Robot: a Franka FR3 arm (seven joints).
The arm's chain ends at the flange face. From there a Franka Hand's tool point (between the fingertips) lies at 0.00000 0.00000 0.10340 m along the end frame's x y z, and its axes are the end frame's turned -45 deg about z.
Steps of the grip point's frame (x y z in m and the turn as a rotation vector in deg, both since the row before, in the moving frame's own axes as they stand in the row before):
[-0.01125 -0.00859 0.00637 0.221 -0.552 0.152]
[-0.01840 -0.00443 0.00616 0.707 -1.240 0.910]
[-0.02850 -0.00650 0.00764 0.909 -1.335 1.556]
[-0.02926 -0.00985 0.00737 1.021 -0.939 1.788]
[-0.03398 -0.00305 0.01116 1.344 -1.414 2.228]
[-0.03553 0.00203 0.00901 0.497 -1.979 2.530]
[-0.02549 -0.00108 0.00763 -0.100 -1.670 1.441]
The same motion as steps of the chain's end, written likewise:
[-0.01304 0.00146 0.00638 -0.234 -0.547 0.152]
[-0.01365 0.00922 0.00619 -0.377 -1.377 0.910]
[-0.02188 0.01505 0.00768 -0.301 -1.587 1.556]
[-0.02516 0.01387 0.00740 0.058 -1.386 1.788]
[-0.02266 0.02185 0.01122 -0.049 -1.950 2.228]
[-0.02049 0.02474 0.00908 -1.048 -1.751 2.530]
[-0.01676 0.01503 0.00767 -1.252 -1.110 1.441]

